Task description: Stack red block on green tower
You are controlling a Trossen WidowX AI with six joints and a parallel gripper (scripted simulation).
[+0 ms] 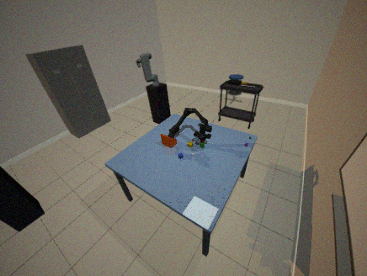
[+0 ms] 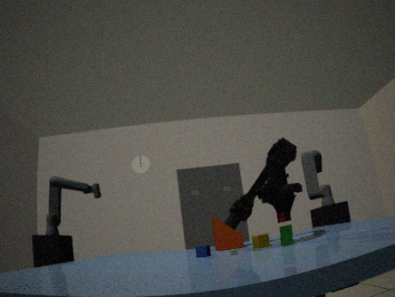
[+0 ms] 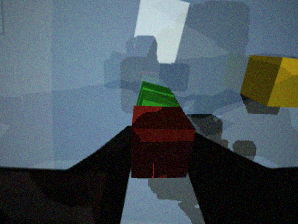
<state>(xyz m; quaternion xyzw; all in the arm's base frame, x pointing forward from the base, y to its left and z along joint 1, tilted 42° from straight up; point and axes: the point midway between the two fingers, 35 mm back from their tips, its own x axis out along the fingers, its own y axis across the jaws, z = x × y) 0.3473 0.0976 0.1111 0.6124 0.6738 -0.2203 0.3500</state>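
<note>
Right now the yellow block is 13 cm behind my gripper tip, 6 cm to the right of it and 6 cm below it. From my gripper tip the other things lie so: purple piece 41 cm ahead, 29 cm to the left, 7 cm below; then red block 1 cm above; then blue block 27 cm to the right, 11 cm behind, 7 cm below.
</note>
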